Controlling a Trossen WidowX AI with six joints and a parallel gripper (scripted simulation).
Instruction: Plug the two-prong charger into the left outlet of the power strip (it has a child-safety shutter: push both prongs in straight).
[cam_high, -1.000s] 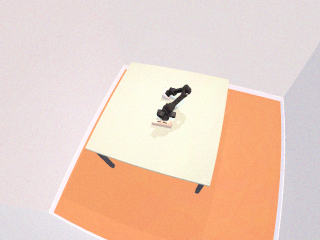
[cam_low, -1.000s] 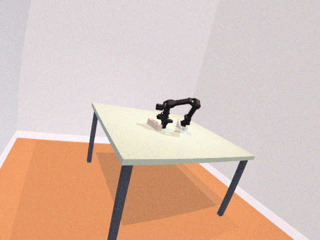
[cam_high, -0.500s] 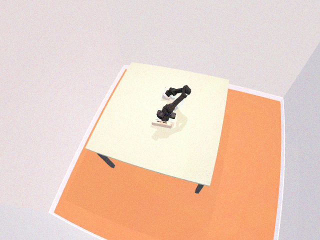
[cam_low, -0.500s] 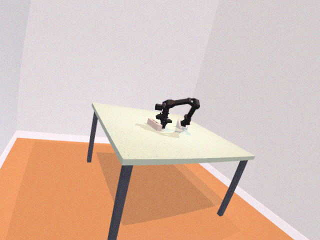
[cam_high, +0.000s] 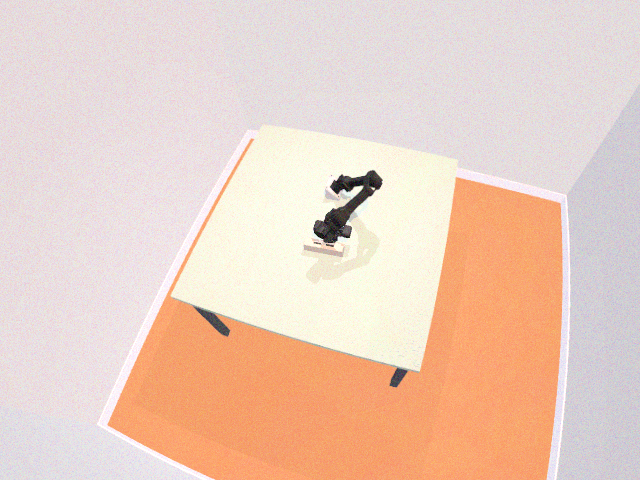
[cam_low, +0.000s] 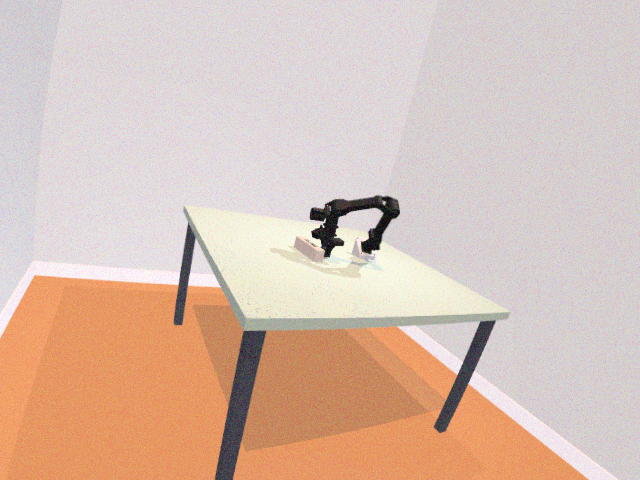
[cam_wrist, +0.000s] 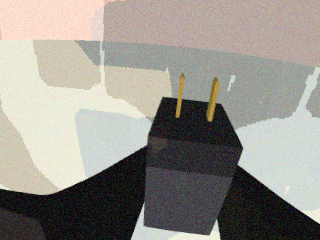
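My gripper tip is 20 mm short of the black two-prong charger and 10 mm below it.
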